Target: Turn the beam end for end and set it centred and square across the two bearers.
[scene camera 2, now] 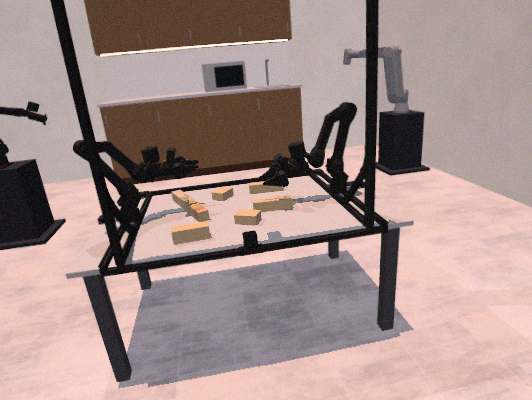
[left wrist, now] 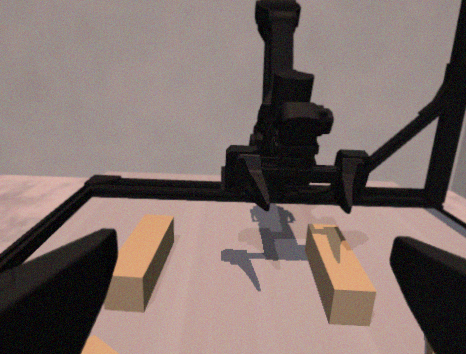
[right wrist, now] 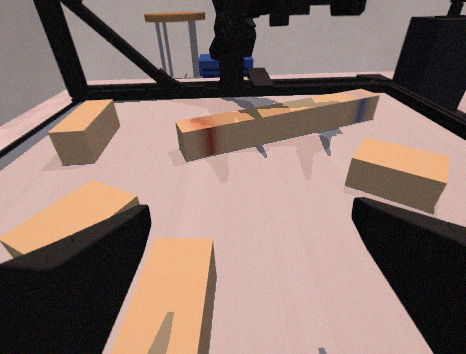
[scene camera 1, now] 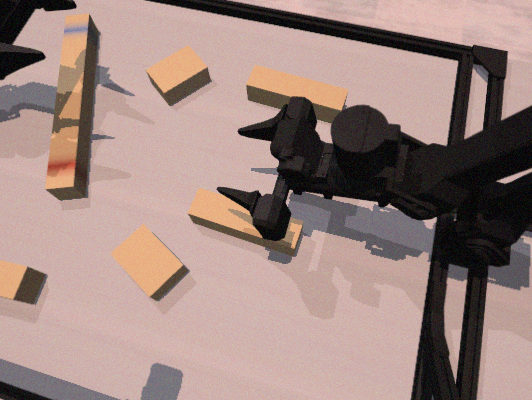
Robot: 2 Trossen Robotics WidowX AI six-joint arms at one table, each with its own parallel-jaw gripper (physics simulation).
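Places are measured from the left arm's base along level axes (x right, y back, z down), in metres.
Where they show: left gripper, fingertip midpoint: (scene camera 2: 198,163) (left wrist: 257,246) (scene camera 1: 60,29); right gripper, fingertip midpoint: (scene camera 2: 261,181) (left wrist: 309,209) (right wrist: 251,210) (scene camera 1: 228,159); left arm's base at its link origin: (scene camera 2: 131,219) (right wrist: 232,84); right arm's base at its link origin: (scene camera 2: 339,191) (scene camera 1: 463,245).
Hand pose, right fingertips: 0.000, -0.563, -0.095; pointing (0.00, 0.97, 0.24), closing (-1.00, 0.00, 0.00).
Things, the pixels of their top centre, and the offset from my right fingertips, as dx, dy, dz.
- long tan beam at its top centre: (right wrist: 287,106) (scene camera 1: 69,92) (scene camera 2: 188,199) -0.086, +0.324, +0.070
- short block at its top centre: (right wrist: 400,156) (scene camera 1: 176,68) (scene camera 2: 222,189) -0.185, +0.166, +0.076
- third block at its top centre: (right wrist: 84,113) (scene camera 2: 189,226) +0.234, +0.307, +0.064
The long tan beam (scene camera 1: 69,100) (scene camera 2: 186,202) (right wrist: 285,120) lies on the table, apart from the bearers; its red-banded end is at the bottom in scene camera 1, its blue-banded end at the top. One bearer (scene camera 1: 295,86) (scene camera 2: 260,188) (left wrist: 145,245) lies at the upper middle of scene camera 1. The other bearer (scene camera 1: 225,215) (scene camera 2: 272,203) (left wrist: 345,260) (right wrist: 175,285) lies below it, partly under a right finger. My left gripper (scene camera 1: 59,30) (scene camera 2: 195,167) (left wrist: 257,246) is open and empty, above the table near the beam. My right gripper (scene camera 1: 229,160) (left wrist: 309,209) (right wrist: 251,210) is open and empty, above the bearers' area.
A short block (scene camera 1: 177,70) (scene camera 2: 222,193) (right wrist: 400,160) lies between the beam and the upper bearer. Another block (scene camera 1: 147,260) (scene camera 2: 247,216) (right wrist: 70,215) and a third block (scene camera 1: 12,280) (scene camera 2: 191,233) (right wrist: 85,120) lie toward scene camera 1's lower left. A black frame (scene camera 1: 350,25) (scene camera 2: 240,248) borders the table.
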